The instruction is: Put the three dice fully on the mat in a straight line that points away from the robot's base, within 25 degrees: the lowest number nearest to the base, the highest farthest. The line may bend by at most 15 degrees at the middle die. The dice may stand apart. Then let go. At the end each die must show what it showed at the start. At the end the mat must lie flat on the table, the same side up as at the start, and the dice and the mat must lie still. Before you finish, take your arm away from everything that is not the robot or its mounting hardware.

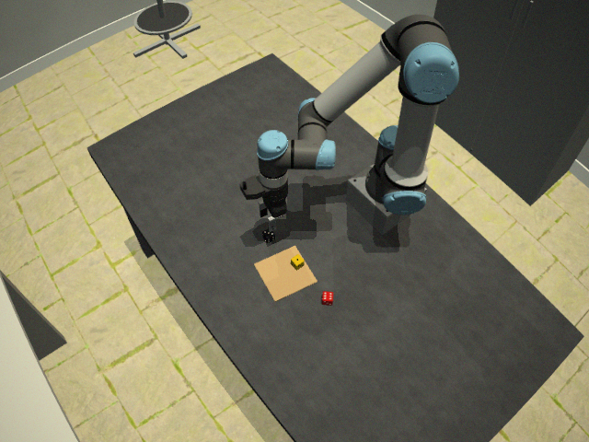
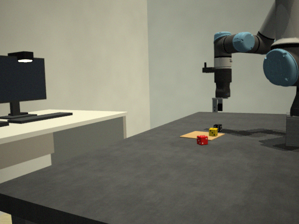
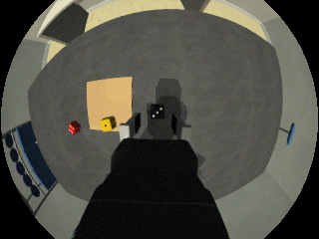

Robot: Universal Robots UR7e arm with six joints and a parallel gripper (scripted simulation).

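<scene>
Now: hand 9 cm above the black die. Round my hand: tan mat 13 cm to the left, 11 cm below, 2 cm ahead; yellow die 13 cm to the left, 9 cm below, 2 cm behind; red die 27 cm to the left, 9 cm below, 3 cm behind.
</scene>
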